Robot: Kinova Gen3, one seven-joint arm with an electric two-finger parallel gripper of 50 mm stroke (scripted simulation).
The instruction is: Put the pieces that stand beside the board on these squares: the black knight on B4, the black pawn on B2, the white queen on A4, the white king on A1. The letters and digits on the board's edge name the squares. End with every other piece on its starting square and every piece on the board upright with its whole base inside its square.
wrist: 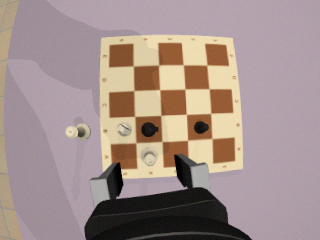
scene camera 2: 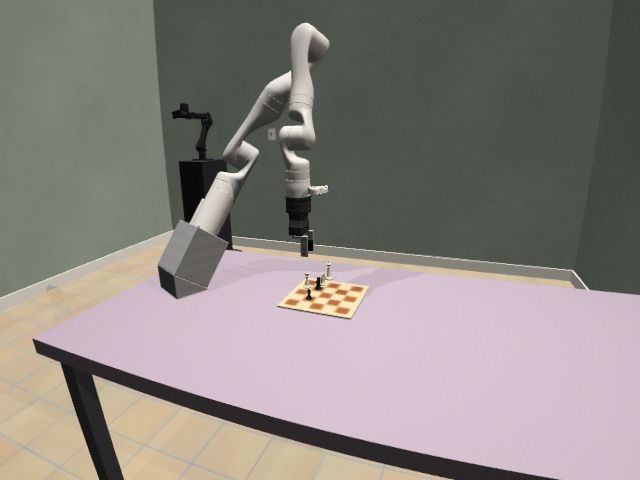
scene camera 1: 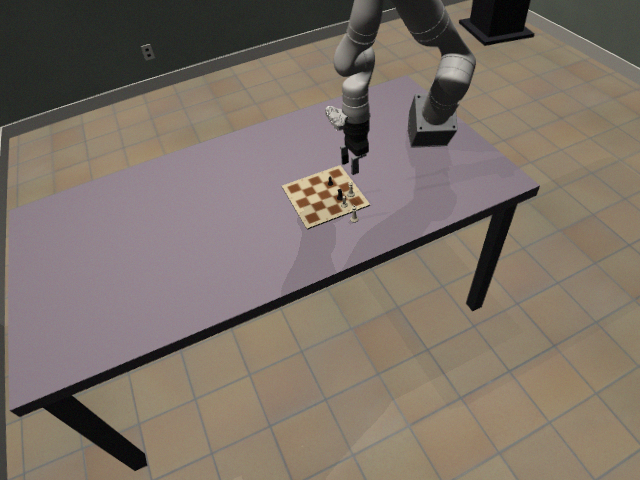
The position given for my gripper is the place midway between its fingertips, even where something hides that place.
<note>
I see my gripper (scene camera 2: 307, 253) and a chessboard (scene camera 1: 316, 203).
The chessboard is seen too in the wrist view (wrist: 173, 81) and in scene camera 2 (scene camera 2: 335, 299). My gripper also shows in the wrist view (wrist: 148, 170) and in scene camera 1 (scene camera 1: 350, 168).
</note>
